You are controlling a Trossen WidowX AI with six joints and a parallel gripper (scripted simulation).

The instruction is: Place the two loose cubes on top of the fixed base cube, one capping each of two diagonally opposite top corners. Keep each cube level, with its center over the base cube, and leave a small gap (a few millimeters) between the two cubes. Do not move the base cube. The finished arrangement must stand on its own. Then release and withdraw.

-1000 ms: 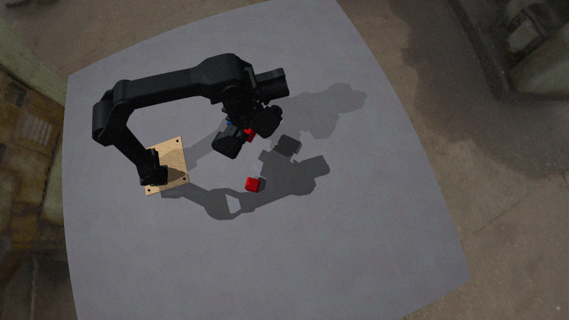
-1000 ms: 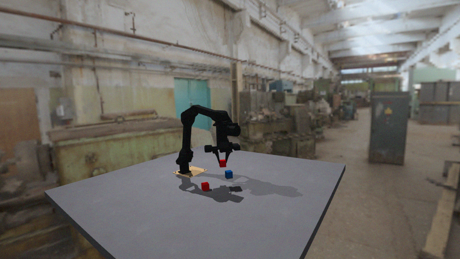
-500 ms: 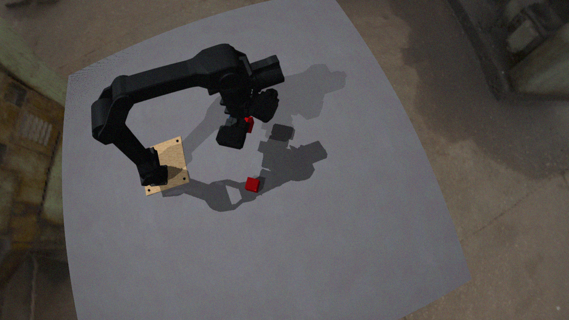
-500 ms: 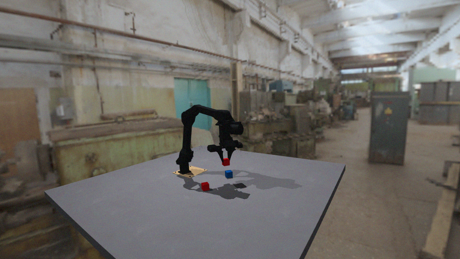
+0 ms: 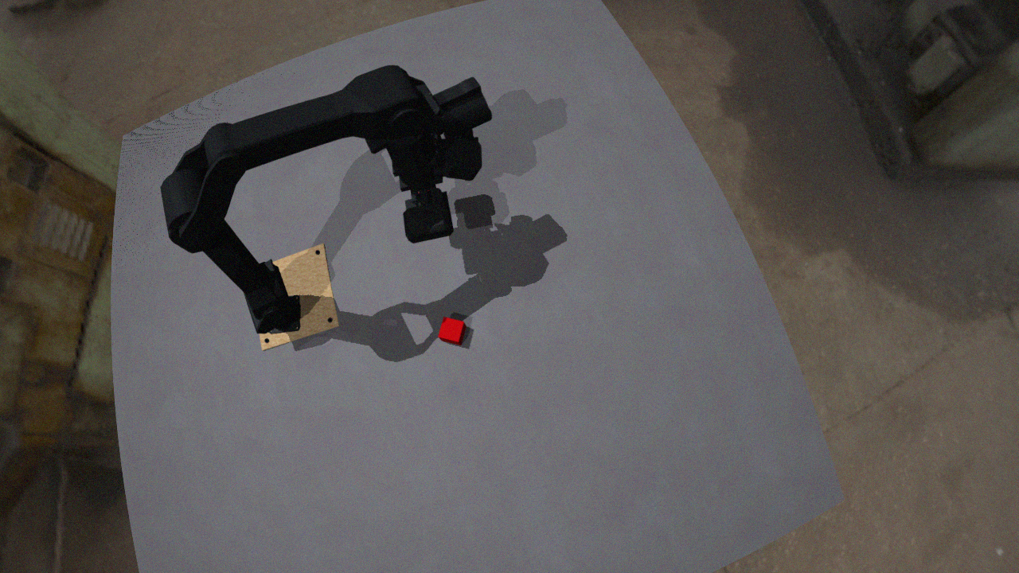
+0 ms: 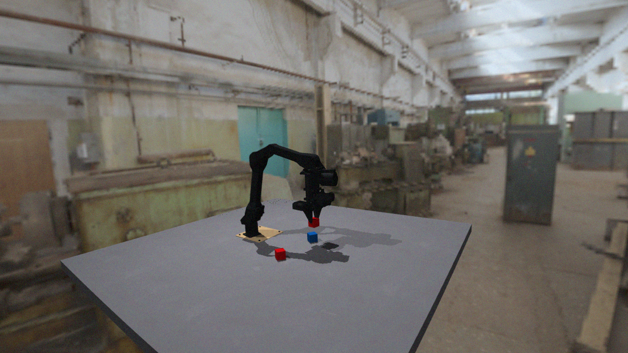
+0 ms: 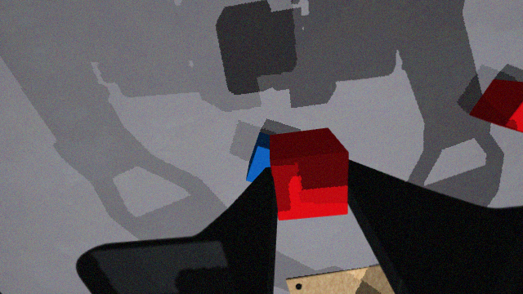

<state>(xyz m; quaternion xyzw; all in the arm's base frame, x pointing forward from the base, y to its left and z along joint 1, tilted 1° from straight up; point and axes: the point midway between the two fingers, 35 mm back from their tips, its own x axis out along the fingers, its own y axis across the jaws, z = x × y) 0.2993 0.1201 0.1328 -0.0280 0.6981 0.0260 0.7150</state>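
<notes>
Now: the blue cube 8 cm below my gripper tip, 3 cm behind it and 2 cm to the left of it.
</notes>
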